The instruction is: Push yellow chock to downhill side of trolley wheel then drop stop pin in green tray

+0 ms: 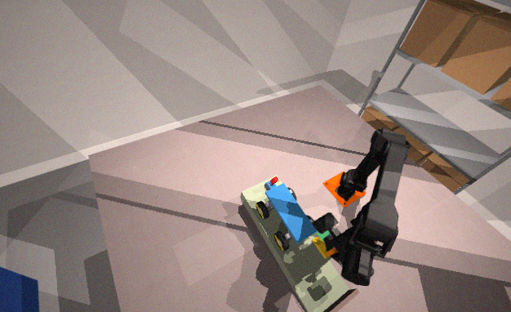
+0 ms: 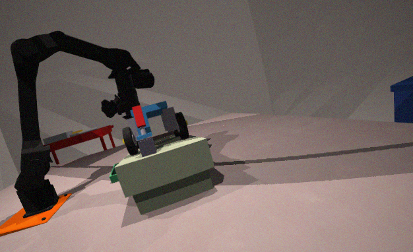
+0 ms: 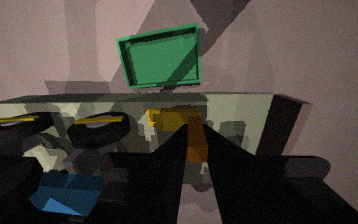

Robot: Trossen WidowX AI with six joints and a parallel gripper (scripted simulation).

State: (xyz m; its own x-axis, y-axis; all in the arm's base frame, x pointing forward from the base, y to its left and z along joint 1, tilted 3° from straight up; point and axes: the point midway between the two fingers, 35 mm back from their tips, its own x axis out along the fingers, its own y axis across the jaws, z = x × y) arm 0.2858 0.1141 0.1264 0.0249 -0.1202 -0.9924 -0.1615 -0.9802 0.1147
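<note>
My gripper tip is 10 mm past the red-headed stop pin, 270 mm to the left of it and 40 mm below it. Round my gripper tip: yellow chock: 20 mm to the right, 10 mm below; pale green ramp: 30 mm ahead, 160 mm to the right, 40 mm below; green tray: 70 mm behind, 40 mm to the right, 90 mm below.
</note>
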